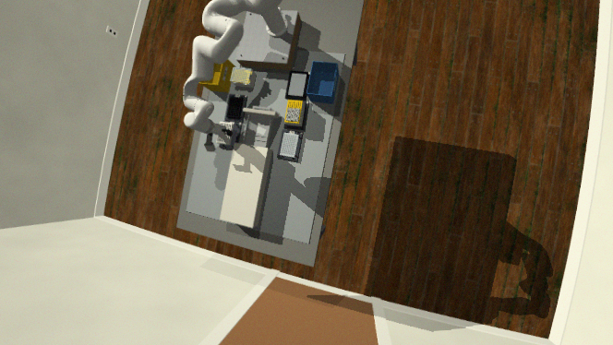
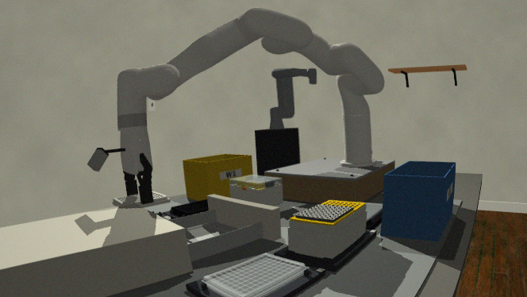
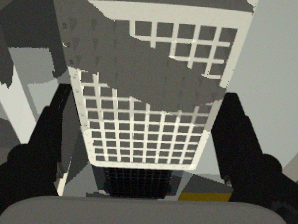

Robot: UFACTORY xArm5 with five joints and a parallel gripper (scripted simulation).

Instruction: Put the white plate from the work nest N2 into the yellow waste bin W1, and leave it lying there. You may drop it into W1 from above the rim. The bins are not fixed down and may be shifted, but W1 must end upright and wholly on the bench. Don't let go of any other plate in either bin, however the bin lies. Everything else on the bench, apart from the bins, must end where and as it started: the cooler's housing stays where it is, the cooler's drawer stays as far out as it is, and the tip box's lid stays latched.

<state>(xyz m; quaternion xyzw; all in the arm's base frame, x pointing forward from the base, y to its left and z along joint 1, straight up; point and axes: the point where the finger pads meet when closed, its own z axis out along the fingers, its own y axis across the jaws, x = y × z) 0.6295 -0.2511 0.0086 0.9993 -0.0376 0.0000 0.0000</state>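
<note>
My gripper is now 7 cm past the N2 label, 7 cm above it and 1 cm to the right of it. The rest, counted from my hand: black plate 17 cm behind, 6 cm below, 2 cm to the left; drawer 18 cm to the left, 6 cm below, 1 cm behind; white plate 1 cm below.
</note>
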